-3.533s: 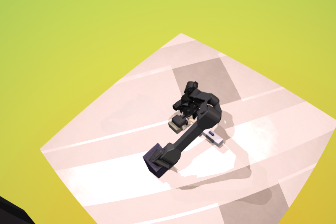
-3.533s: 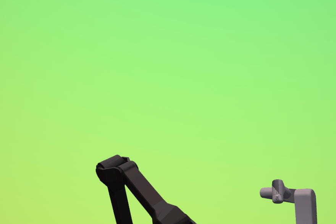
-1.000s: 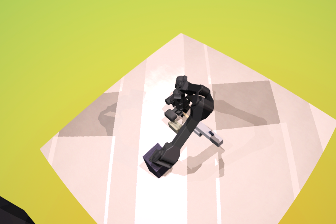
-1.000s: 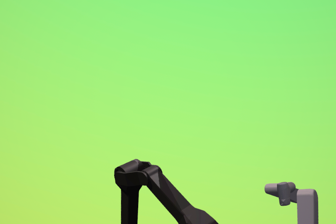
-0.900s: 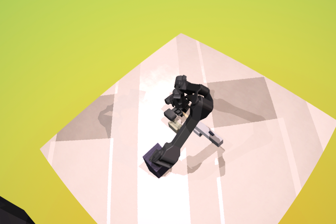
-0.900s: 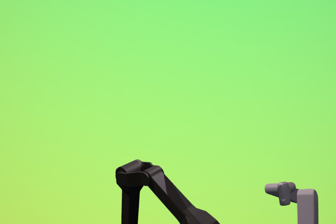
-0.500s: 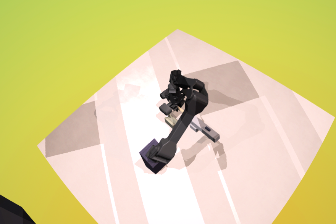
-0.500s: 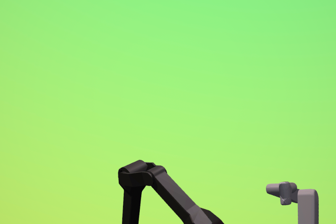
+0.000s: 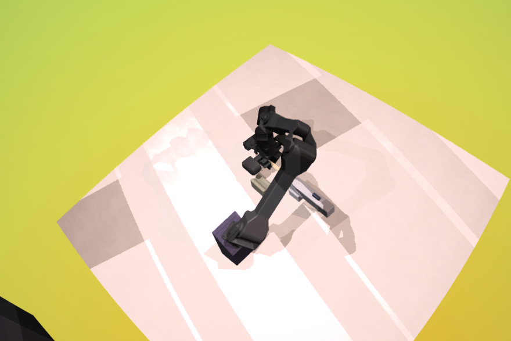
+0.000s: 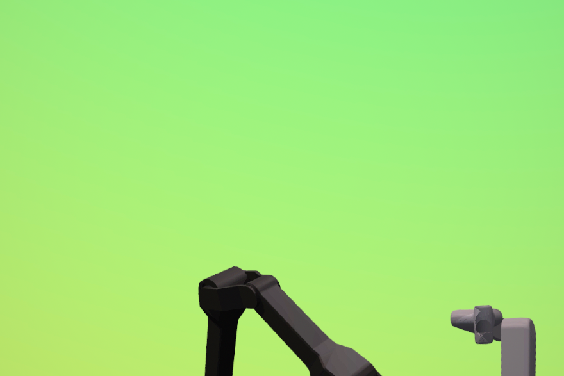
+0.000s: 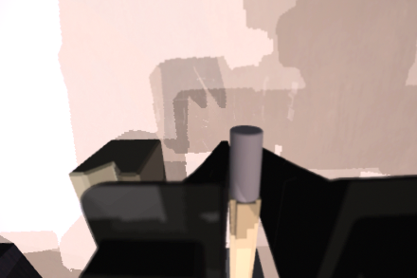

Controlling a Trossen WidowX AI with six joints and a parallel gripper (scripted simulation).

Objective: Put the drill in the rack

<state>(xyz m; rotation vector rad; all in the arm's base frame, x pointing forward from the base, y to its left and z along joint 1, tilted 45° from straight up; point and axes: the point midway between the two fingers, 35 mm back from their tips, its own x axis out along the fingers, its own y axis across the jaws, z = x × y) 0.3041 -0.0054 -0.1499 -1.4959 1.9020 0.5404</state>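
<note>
Now: the drill 10 mm behind my gripper tip, 40 mm to the right of it and 40 mm above it. From my gripper tip the other things lie so: grey block 50 mm behind, 200 mm to the right, 30 mm above; dark blue key 60 mm behind, 230 mm to the right, 40 mm above.
</note>
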